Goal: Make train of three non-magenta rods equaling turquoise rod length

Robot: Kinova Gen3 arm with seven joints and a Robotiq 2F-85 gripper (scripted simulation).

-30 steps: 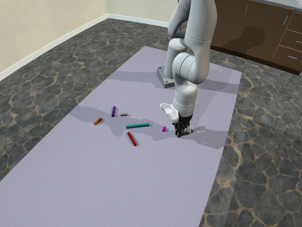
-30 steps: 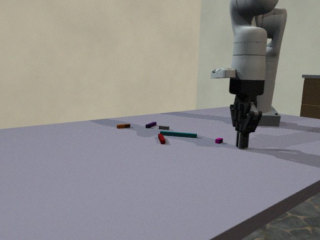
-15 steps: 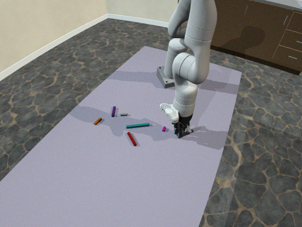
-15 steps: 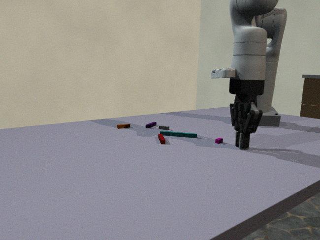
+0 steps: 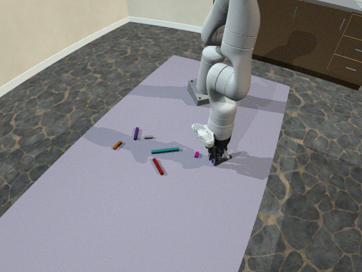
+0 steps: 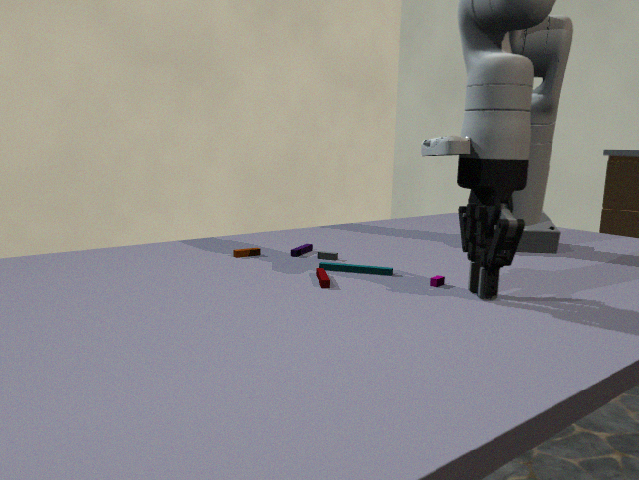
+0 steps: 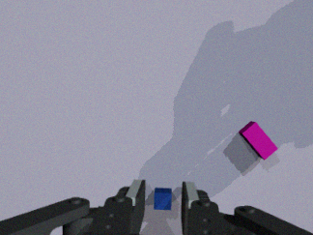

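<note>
My hand is 2 cm above the blue rod. Also, from my hand: turquoise rod 4 cm ahead, 18 cm to the right, 2 cm below; red rod 11 cm ahead, 16 cm to the right, 2 cm below; magenta rod 7 cm to the right, 2 cm below.
</note>
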